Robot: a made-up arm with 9 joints. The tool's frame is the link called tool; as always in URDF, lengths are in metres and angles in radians.
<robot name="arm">
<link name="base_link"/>
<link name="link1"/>
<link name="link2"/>
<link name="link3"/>
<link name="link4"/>
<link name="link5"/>
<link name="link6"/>
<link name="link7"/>
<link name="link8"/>
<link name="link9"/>
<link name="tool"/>
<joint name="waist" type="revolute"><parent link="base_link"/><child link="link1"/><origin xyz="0.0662 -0.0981 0.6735"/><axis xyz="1 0 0"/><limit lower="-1.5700" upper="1.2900" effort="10" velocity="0.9"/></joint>
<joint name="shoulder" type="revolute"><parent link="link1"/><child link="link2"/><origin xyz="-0.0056 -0.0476 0.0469"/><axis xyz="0.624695 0.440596 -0.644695"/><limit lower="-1.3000" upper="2.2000" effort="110" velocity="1.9"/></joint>
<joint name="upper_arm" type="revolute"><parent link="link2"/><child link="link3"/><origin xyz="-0.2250 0.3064 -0.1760"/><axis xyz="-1 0 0"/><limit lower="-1.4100" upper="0.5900" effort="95" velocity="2.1"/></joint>
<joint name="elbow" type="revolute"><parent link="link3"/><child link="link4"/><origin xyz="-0.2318 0.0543 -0.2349"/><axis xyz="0.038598 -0.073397 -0.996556"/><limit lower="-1.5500" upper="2.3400" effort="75" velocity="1.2"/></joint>
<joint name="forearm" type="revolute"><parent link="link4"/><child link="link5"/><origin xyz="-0.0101 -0.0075 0.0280"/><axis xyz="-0.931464 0.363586 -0.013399"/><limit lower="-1.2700" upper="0.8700" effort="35" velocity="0.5"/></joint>
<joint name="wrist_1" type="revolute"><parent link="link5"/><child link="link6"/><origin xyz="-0.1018 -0.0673 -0.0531"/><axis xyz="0.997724 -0.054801 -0.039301"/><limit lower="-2.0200" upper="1.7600" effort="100" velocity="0.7"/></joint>
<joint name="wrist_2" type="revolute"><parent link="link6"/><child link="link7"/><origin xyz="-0.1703 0.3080 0.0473"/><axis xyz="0.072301 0.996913 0.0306"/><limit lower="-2.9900" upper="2.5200" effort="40" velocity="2.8"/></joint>
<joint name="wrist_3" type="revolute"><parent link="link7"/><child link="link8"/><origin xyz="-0.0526 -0.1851 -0.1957"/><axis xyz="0.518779 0.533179 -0.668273"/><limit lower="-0.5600" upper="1.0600" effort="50" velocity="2"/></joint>
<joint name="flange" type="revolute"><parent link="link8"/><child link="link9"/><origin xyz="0.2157 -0.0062 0.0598"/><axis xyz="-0.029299 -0.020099 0.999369"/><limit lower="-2.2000" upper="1.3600" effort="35" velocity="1.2"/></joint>
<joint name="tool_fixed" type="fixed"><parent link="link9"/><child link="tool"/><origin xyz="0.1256 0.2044 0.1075" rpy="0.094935 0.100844 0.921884"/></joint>
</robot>
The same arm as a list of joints. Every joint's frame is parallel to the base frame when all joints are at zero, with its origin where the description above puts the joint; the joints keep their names.
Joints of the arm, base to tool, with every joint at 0 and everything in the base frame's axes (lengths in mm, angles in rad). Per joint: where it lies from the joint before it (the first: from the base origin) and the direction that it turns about. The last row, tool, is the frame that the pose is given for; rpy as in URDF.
waist: axis +x origin 66.2 -98.1 673.5
shoulder: axis 0.624695 0.440596 -0.644695 origin -5.6 -47.6 46.9
upper_arm: axis -x origin -225 306.4 -176
elbow: axis 0.038598 -0.073397 -0.996556 origin -231.8 54.3 -234.9
forearm: axis -0.931464 0.363586 -0.013399 origin -10.1 -7.5 28
wrist_1: axis 0.997724 -0.054801 -0.039301 origin -101.8 -67.3 -53.1
wrist_2: axis 0.072301 0.996913 0.0306 origin -170.3 308 47.3
wrist_3: axis 0.518779 0.533179 -0.668273 origin -52.6 -185.1 -195.7
flange: axis -0.029299 -0.020099 0.999369 origin 215.7 -6.2 59.8
tool: origin 125.6 204.4 107.5 rpy 0.0949 0.1008 0.9219
Joint limits (rad, base to tool): -1.57..1.29 -1.3..2.2 -1.41..0.59 -1.55..2.34 -1.27..0.87 -2.02..1.76 -2.99..2.52 -0.56..1.06 -2.2..1.36

